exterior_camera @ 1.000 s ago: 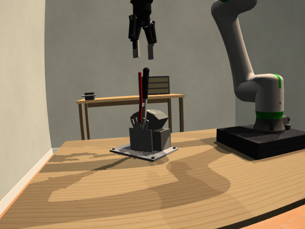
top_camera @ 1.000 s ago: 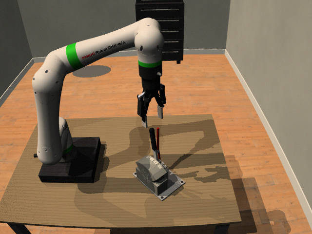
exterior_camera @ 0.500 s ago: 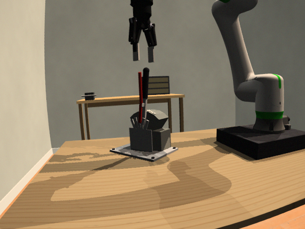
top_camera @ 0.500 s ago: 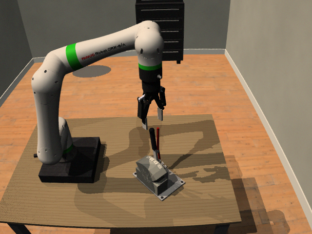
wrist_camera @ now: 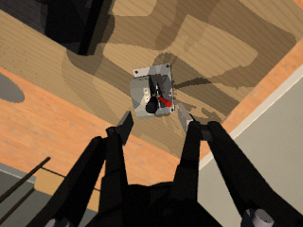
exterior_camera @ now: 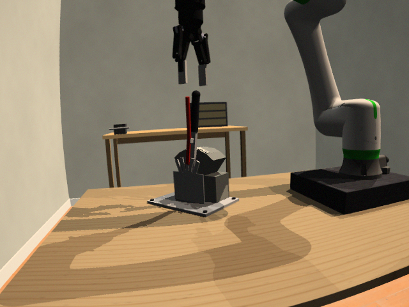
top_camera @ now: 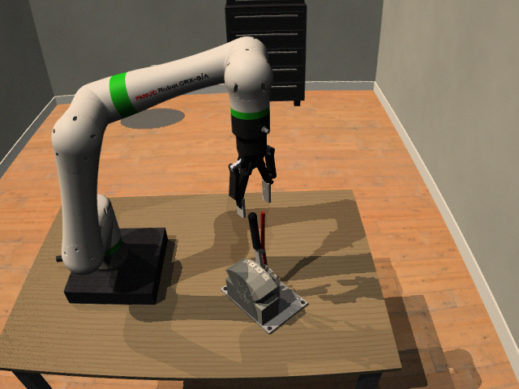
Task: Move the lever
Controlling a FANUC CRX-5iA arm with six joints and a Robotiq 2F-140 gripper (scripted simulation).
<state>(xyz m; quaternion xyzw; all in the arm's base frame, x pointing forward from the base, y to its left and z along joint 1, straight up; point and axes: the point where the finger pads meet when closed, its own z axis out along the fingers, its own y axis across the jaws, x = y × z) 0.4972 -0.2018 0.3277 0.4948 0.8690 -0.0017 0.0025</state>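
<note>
My hand is 190 mm above the red bar, 20 mm short of it and 10 mm to the left of it.
</note>
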